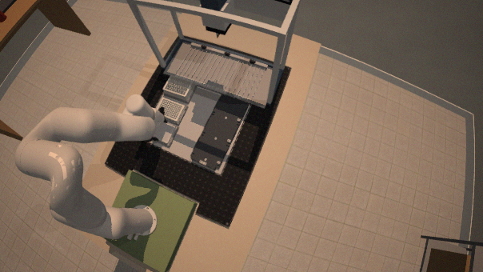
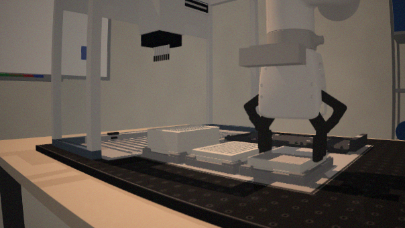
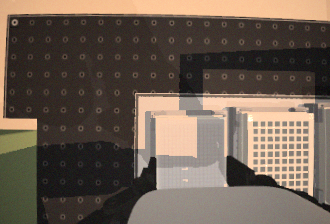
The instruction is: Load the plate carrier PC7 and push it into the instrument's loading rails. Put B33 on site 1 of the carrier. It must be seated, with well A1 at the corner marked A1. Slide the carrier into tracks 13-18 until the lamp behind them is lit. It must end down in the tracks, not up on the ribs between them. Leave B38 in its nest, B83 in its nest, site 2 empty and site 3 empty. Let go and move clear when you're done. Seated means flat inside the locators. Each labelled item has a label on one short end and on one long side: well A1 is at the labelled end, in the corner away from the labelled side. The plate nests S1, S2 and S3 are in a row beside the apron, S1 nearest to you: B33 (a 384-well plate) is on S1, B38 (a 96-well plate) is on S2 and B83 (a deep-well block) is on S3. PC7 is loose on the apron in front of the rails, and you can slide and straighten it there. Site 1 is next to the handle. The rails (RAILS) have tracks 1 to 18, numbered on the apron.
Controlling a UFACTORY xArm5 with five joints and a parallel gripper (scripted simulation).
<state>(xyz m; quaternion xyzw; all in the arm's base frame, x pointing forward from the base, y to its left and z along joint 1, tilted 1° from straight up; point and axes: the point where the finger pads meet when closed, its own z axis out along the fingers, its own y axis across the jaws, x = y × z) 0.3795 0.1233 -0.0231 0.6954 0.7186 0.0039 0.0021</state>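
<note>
Now: hand 2 cm above the plate nest S1. From my hand the other things lie so: pipetting head: 45 cm ahead, 11 cm to the right, 25 cm above; then plate carrier PC7: 11 cm ahead, 25 cm to the right, 1 cm below; then 96-well plate B38: 11 cm ahead, 1 cm to the left, 1 cm below.
</note>
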